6 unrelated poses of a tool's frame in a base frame.
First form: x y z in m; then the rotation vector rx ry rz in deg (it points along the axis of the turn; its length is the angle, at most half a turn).
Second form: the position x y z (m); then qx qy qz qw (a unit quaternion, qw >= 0). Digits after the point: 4 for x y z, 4 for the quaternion.
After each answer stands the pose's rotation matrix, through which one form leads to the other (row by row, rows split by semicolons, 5 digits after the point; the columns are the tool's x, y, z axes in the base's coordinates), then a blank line. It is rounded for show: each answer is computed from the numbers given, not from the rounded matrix.
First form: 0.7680 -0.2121 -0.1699 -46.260 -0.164 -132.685
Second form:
0.7680 -0.2121 -0.1699 -0.3099 -0.0011 -0.8888 0.3378
-0.57980 0.60107 0.55005; -0.59971 -0.77182 0.21128; 0.55153 -0.20737 0.80797

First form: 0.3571 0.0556 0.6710 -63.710 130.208 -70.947
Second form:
0.3571 0.0556 0.6710 -0.3896 0.7962 -0.4338 0.1617
-0.64419 -0.48003 0.59547; -0.76062 0.32009 -0.56481; 0.08052 -0.81677 -0.57132

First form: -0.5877 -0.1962 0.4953 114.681 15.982 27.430
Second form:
-0.5877 -0.1962 0.4953 0.8304 0.1157 0.1986 0.5076
0.89432 -0.00944 0.44732; 0.39381 -0.45793 -0.79700; 0.21237 0.88894 -0.40582

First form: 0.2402 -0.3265 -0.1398 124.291 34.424 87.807
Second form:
0.2402 -0.3265 -0.1398 0.7792 0.2158 0.5505 0.2077
0.30073 0.10766 0.94761; 0.56505 -0.82055 -0.08609; 0.76830 0.56134 -0.30760

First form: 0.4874 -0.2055 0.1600 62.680 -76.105 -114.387
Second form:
0.4874 -0.2055 0.1600 0.4019 -0.4879 -0.7334 0.2503
-0.55176 -0.02508 -0.83362; -0.75921 -0.39860 0.51451; -0.34518 0.91678 0.20089

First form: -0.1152 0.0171 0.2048 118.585 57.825 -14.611
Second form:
-0.1152 0.0171 0.2048 0.8185 0.3991 -0.1008 0.4008
0.66110 0.73414 0.15488; 0.57245 -0.36009 -0.73663; -0.48502 0.57565 -0.65832

